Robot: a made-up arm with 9 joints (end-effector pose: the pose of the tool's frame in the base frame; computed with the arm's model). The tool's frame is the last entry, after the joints.
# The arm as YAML. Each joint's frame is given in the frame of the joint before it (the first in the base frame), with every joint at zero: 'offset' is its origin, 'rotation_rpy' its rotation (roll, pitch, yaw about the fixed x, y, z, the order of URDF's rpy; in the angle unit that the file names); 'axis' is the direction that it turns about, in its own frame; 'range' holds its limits. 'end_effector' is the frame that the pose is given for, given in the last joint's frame.
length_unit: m
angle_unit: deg
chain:
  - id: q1
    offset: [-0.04, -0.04, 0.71]
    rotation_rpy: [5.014, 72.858, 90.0]
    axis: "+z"
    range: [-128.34, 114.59]
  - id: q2
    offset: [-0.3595, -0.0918, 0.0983]
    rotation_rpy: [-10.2, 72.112, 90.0]
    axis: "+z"
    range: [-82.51, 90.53]
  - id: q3
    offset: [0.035, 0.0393, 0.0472]
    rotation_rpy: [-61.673, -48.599, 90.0]
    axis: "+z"
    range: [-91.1, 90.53]
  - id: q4
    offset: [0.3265, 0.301, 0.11]
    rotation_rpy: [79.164, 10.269, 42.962]
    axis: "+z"
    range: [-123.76, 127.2]
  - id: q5
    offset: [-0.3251, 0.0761, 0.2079]
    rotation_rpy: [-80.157, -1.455, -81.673]
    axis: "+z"
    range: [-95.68, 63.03]
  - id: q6
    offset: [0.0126, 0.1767, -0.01]
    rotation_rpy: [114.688, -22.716, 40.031]
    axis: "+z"
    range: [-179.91, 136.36]
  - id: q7
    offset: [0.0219, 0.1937, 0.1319]
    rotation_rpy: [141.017, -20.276, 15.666]
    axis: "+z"
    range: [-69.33, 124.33]
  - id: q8
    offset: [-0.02, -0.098, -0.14]
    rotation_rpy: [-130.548, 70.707, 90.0]
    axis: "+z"
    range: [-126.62, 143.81]
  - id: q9
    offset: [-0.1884, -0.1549, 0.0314]
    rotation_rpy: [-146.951, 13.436, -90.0]
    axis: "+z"
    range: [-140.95, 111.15]
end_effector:
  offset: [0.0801, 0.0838, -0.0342]
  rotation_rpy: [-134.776, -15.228, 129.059]
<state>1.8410 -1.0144 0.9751 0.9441 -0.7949 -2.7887 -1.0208 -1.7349 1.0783</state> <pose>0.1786 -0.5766 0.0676 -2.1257 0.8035 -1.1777</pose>
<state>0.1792 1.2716 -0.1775 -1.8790 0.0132 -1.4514 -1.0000 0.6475 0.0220</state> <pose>-0.2677 0.6643 0.9803 0.0458 -0.0218 0.3459</pose>
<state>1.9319 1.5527 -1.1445 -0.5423 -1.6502 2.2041 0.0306 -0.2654 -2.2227</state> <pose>0.1509 -0.1131 0.6930 -1.8972 0.3276 -0.4802</pose>
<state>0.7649 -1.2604 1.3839 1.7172 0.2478 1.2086 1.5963 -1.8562 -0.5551</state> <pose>0.7821 -0.6693 0.8361 1.2035 0.7991 -1.0442</pose>
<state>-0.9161 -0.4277 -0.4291 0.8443 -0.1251 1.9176 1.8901 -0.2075 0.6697</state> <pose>-0.4490 0.1909 0.7990 -0.5820 2.3313 0.5064</pose>
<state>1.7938 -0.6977 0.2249 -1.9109 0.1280 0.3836 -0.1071 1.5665 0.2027</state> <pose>1.2877 0.3736 0.6570 0.2793 2.0742 -0.7691</pose>
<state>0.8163 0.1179 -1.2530 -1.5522 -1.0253 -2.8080 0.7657 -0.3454 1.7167</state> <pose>0.1610 0.6039 1.3587 0.9193 2.2057 -0.0091</pose>
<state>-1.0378 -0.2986 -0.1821 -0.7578 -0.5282 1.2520 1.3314 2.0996 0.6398</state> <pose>-0.4624 0.8936 1.1771 0.3957 -1.2780 -1.2254</pose>
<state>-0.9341 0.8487 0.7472 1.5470 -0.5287 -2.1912 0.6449 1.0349 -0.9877</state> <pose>-0.1065 0.4882 1.6900 0.4652 2.1161 -0.5510</pose>
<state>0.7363 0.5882 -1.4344 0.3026 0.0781 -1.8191 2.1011 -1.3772 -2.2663</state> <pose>0.4782 -0.1757 0.9471 1.7280 2.4167 -0.2616</pose>
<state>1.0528 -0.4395 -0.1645 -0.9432 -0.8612 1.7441 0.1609 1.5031 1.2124</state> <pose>0.4255 0.5158 1.1354 -2.0440 0.6301 -0.2945</pose>
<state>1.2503 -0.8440 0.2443 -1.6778 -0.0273 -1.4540 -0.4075 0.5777 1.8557</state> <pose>0.8670 -0.1183 0.9736 0.3395 0.7009 -2.9787</pose>
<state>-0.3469 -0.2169 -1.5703 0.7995 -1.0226 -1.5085 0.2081 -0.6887 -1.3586</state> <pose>-0.5919 -0.1170 0.7746 1.1752 -1.2765 -0.2767</pose>
